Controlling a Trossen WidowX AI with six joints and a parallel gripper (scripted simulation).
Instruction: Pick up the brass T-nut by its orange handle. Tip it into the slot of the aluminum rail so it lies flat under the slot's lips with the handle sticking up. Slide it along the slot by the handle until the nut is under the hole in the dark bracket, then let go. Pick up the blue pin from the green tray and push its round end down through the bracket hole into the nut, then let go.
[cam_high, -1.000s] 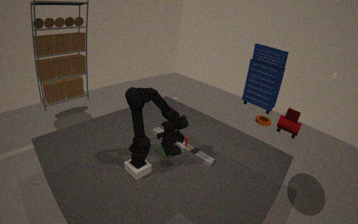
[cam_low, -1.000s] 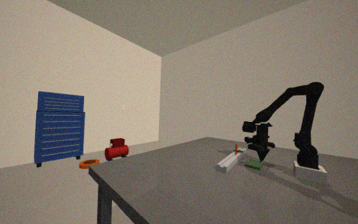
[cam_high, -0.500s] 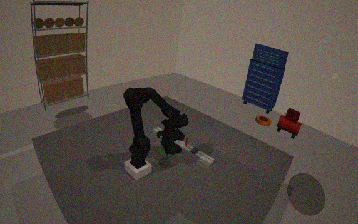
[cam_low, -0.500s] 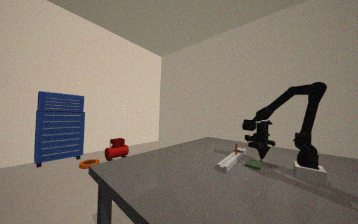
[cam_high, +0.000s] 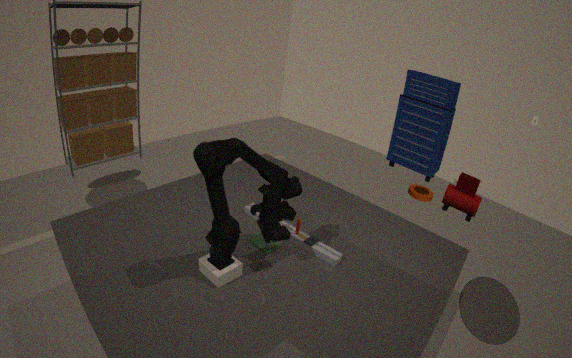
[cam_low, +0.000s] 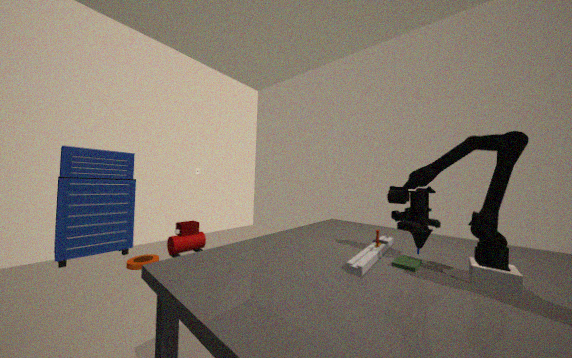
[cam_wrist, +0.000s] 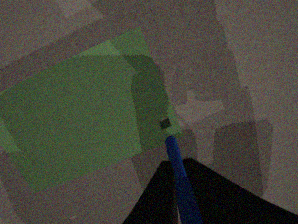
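The green tray lies 50 mm below my gripper tip, 20 mm to the left of it and 20 mm ahead of it. The rest, counted from my gripper tip: blue pin: right at my gripper tip.
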